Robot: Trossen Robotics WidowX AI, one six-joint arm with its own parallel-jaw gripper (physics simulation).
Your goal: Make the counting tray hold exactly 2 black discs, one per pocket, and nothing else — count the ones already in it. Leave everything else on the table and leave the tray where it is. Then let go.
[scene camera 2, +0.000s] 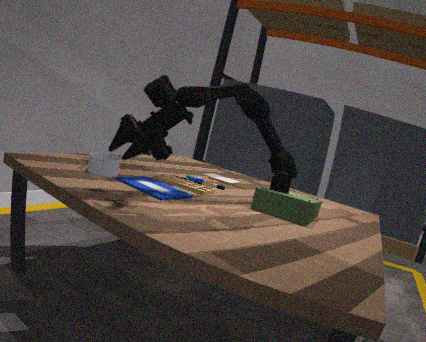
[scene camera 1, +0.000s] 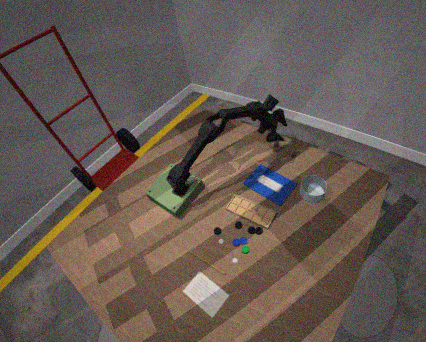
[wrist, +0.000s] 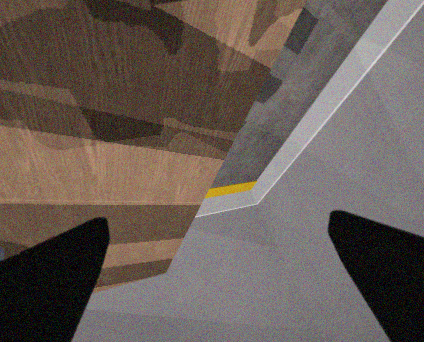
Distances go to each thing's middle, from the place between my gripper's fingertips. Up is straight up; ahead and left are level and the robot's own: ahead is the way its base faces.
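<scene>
With the tan counting tray [scene camera 1: 260,215] as my reference, I find my gripper 45 cm to the left of it, 1 cm short of it and 11 cm above it.
</scene>
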